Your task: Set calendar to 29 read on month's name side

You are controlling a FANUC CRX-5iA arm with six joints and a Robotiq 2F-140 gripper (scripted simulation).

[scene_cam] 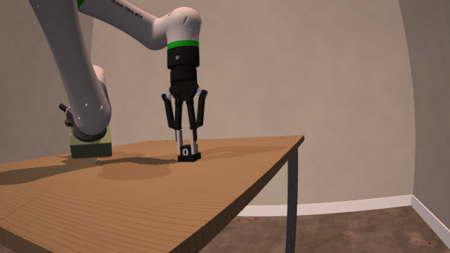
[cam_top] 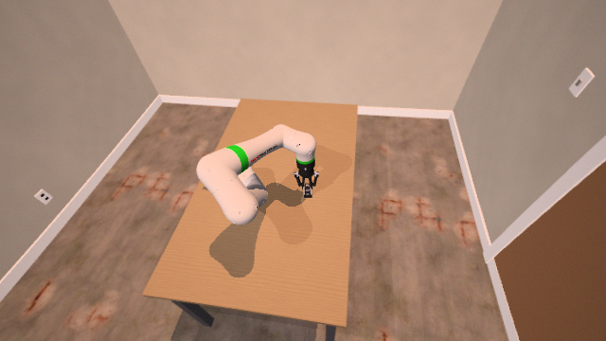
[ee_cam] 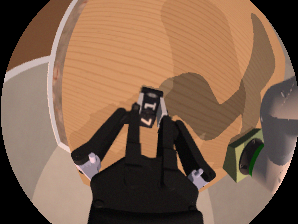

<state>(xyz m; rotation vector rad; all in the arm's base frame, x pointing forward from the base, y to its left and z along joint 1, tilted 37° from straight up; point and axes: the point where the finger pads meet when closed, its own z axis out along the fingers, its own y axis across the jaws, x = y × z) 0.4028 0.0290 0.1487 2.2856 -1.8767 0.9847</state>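
My hand is 40 mm above the black calendar tray and 20 mm to the right of it.
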